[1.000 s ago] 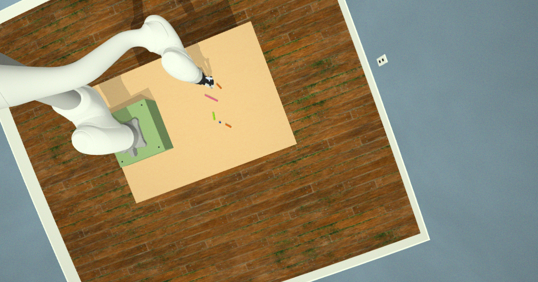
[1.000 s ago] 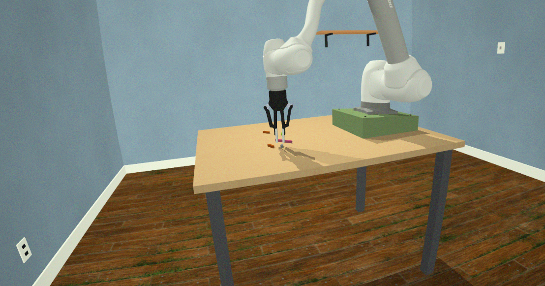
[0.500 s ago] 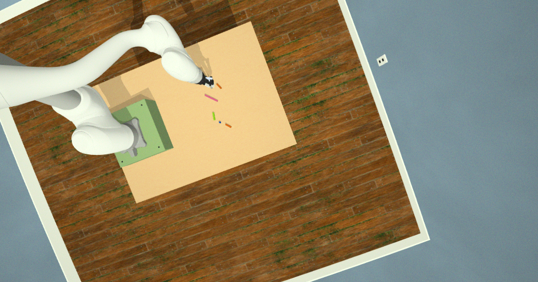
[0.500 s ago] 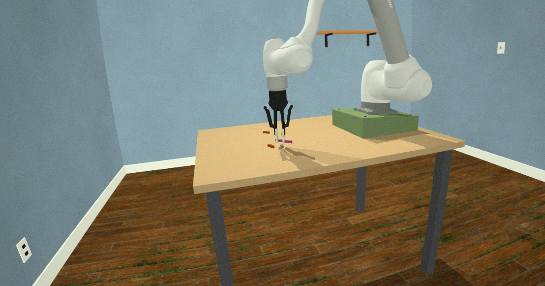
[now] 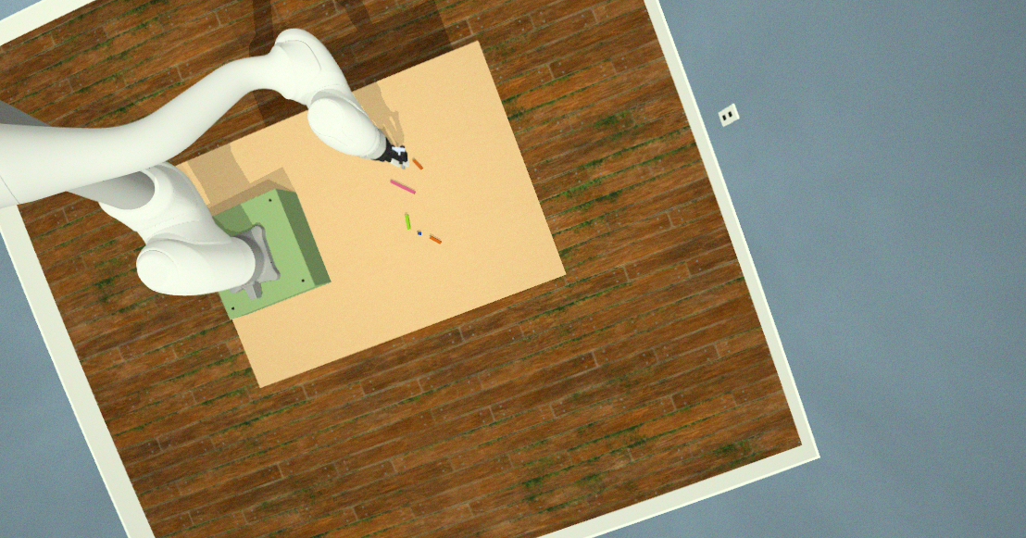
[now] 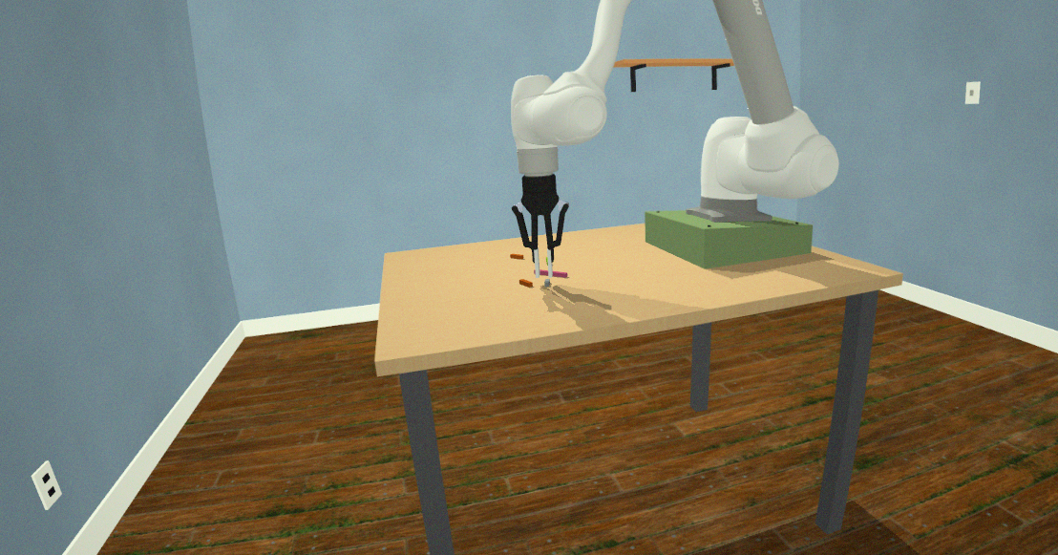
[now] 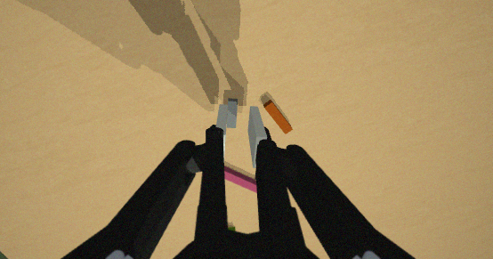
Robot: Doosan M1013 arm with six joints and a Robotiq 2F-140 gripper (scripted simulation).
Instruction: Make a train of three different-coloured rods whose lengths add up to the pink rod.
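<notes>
Now: the grey rod 10 mm behind my hand and 50 mm below it. Also, from my hand: blue rod 20 mm behind, 240 mm to the right, 50 mm below; lime rod 50 mm behind, 190 mm to the right, 50 mm below; pink rod 30 mm behind, 70 mm to the right, 50 mm below.
</notes>
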